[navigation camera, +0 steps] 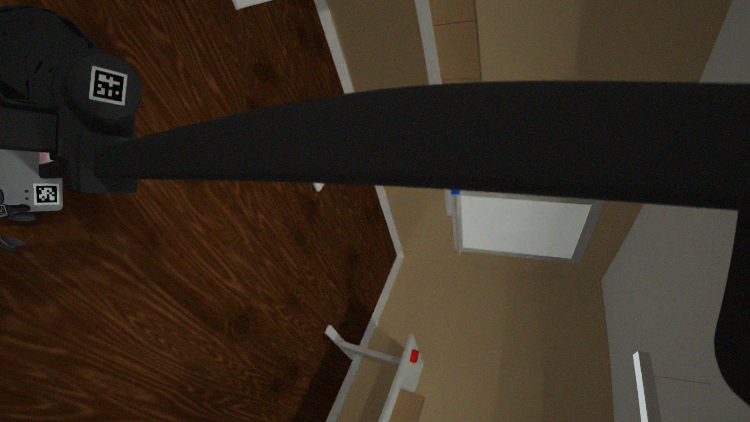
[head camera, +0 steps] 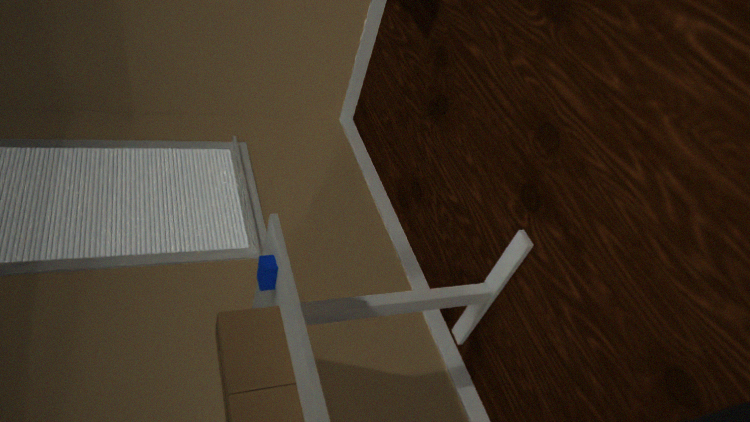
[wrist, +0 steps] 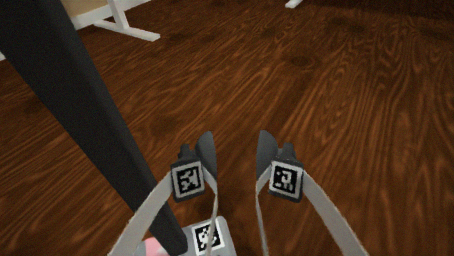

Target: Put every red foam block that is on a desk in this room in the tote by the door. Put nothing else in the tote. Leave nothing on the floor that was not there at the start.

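A small red block sits on a white desk, low in the navigation view. A small blue block sits at the end of another white desk; the mast hides part of it in the navigation view. My gripper is open, with bare wood floor showing between its fingertips. It is low beside my base, far from both desks. The tote and the door do not show in these views.
Brown boxes stand on the blue block's desk, near a window. Another brown box stands on the red block's desk. White desk feet stand out over the floor. My dark mast crosses two views.
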